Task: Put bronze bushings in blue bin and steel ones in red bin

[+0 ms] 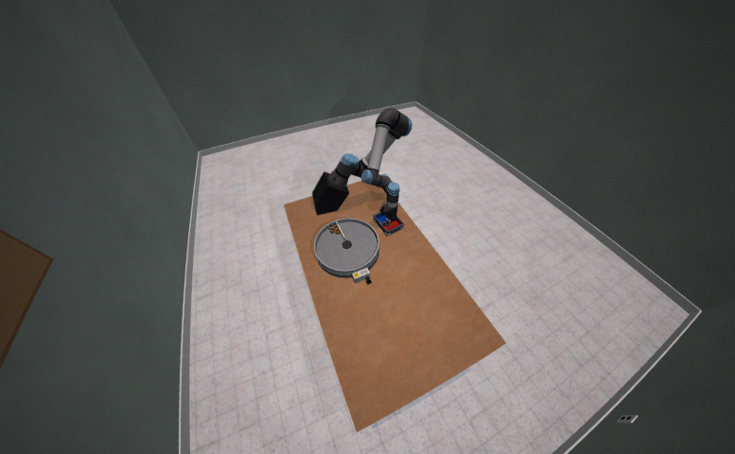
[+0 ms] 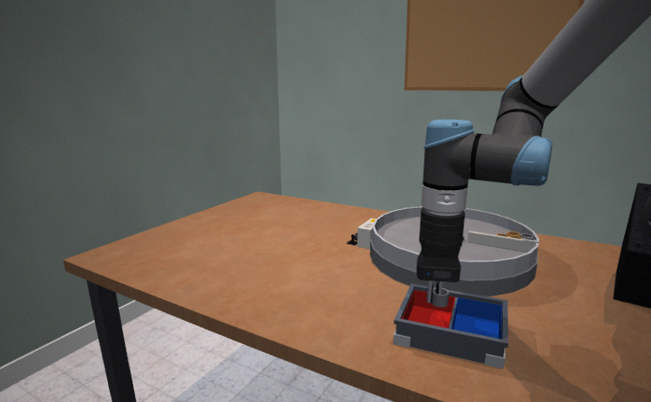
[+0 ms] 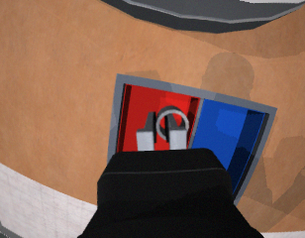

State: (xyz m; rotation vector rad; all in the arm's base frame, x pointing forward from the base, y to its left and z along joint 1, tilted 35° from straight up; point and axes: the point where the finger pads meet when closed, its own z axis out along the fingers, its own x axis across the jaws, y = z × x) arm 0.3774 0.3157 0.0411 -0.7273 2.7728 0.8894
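The bin lies 5 cm behind my hand, 2 cm to the left of it and 4 cm below it. From my hand the other things lie so: grey turntable (9 cm ahead, 32 cm to the right, 1 cm below).
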